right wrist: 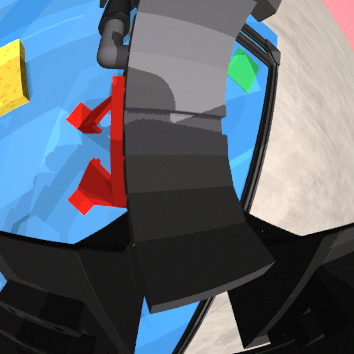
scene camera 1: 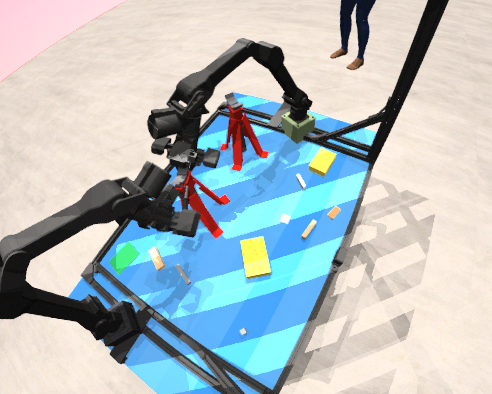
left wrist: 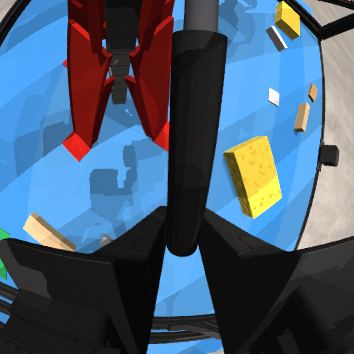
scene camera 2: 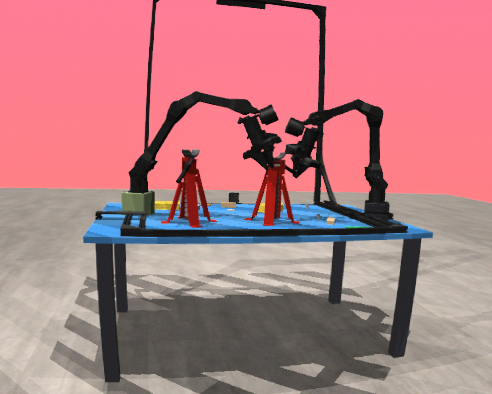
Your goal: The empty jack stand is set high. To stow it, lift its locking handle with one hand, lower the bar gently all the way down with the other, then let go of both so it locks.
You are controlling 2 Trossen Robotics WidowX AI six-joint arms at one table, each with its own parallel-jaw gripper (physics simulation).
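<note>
The red jack stand [scene camera 1: 204, 215] [scene camera 2: 272, 200] [left wrist: 82, 90] [right wrist: 118, 150] stands upright under both grippers. Its grey saddle [scene camera 2: 280, 156] [right wrist: 175, 175] sits close above the column top. The toothed bar [left wrist: 119, 90] reaches down between the legs. My left gripper [left wrist: 181, 213] [scene camera 2: 294, 169] is shut on the black grip of the locking handle [left wrist: 192, 140] [right wrist: 111, 52], beside the column. My right gripper [right wrist: 180, 203] [scene camera 2: 271, 162] is shut on the saddle from above, with a finger on either side. In scene camera 1, the arms hide much of the stand's top.
A second red jack stand [scene camera 1: 237, 145] [scene camera 2: 192, 210] stands near the right arm's base. Yellow sponges [scene camera 1: 255, 257] [scene camera 1: 322, 162], a green piece [scene camera 1: 124, 257] and several small blocks lie on the blue table. A black frame [scene camera 1: 345, 147] edges the table. The two wrists are close together.
</note>
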